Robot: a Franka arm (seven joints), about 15 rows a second.
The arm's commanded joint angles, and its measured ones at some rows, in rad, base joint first. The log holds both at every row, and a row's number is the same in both.
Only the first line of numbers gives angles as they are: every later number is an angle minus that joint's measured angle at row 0.
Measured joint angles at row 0:
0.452 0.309 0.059 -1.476 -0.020 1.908 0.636
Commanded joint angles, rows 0 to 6:
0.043 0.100 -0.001 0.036 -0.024 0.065 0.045
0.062 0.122 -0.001 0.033 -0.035 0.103 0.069
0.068 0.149 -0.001 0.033 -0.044 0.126 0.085
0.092 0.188 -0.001 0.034 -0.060 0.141 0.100
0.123 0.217 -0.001 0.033 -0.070 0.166 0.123
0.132 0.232 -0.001 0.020 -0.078 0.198 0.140
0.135 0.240 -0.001 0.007 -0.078 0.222 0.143
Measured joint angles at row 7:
0.122 0.207 -0.001 0.001 -0.054 0.183 0.110
